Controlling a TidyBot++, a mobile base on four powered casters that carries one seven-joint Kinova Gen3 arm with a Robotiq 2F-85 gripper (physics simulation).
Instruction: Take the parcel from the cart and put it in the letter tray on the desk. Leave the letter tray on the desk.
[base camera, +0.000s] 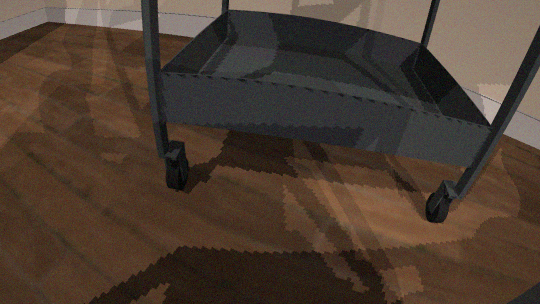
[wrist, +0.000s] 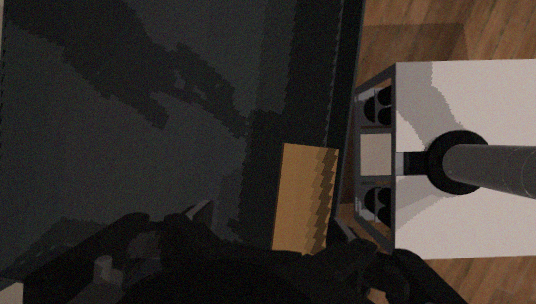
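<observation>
The parcel, a tan oblong box, lies in the dark top tray of the cart, close beside the tray's side wall in the wrist view. The near end of the parcel is hidden by the gripper body. My gripper is open and empty. In the wrist view one finger is to the left of the parcel and the other is to its right, by the tray's wall. The height of the fingertips over the parcel is hard to tell. The desk and the letter tray do not show in either view.
My white mobile base, with the arm rising from it, stands right of the cart in the wrist view. In the base view the cart's lower shelf, posts and casters stand ahead, with a wall behind.
</observation>
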